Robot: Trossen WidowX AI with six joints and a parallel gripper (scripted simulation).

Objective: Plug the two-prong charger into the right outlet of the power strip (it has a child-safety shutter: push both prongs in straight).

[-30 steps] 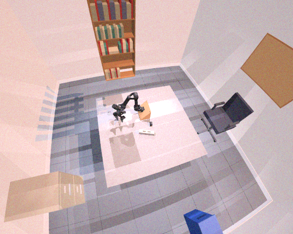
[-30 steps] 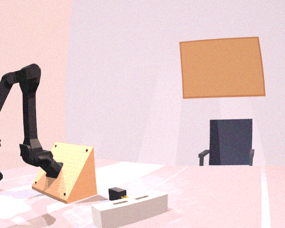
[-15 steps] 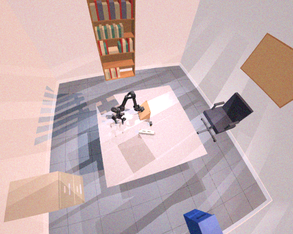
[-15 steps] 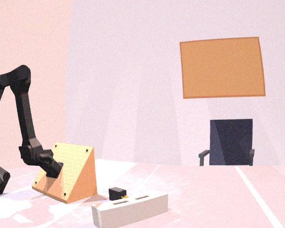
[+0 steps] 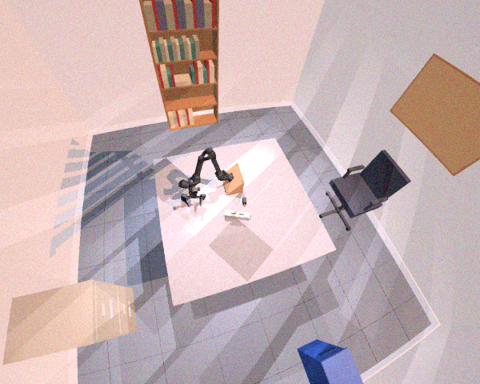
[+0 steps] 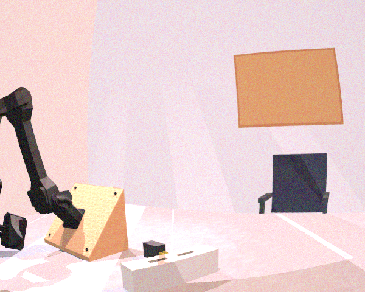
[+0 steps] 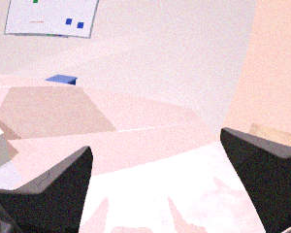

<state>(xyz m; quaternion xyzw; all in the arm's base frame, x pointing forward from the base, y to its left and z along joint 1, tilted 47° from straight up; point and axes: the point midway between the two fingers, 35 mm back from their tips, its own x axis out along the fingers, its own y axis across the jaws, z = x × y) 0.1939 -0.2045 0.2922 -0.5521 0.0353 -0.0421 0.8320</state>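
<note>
The black two-prong charger is 400 mm to the left of my gripper tip, 120 mm below it and 20 mm ahead of it.
</note>
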